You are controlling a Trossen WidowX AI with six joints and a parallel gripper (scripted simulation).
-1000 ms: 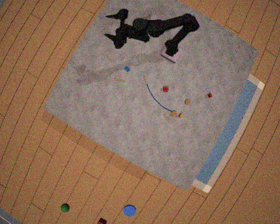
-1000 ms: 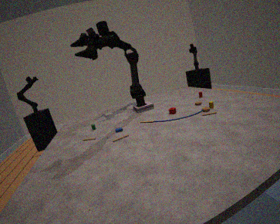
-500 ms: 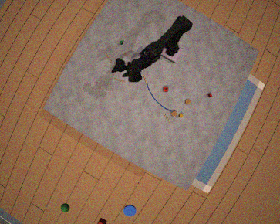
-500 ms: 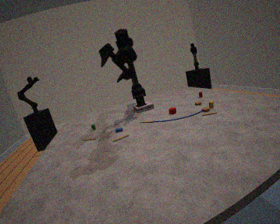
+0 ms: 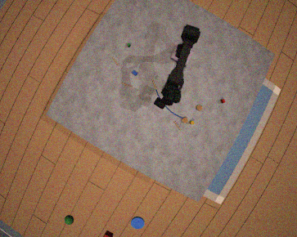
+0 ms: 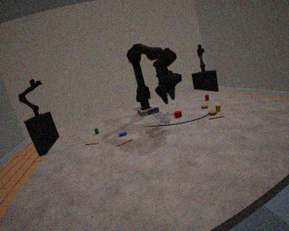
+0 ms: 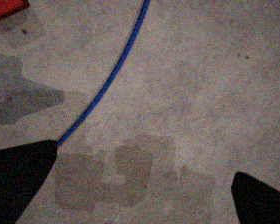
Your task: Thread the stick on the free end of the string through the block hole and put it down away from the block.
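Now: gripper tip 100 mm above the red wooden block, 80 mm to the right of it and 80 mm past it. From my gripper tip the other things lie so: round button: 210 mm to the left, 110 mm below, 40 mm ahead; then thin stick: 110 mm below, 80 mm to the right, 70 mm behind; then blue piece: 240 mm to the right, 110 mm below, 90 mm behind.
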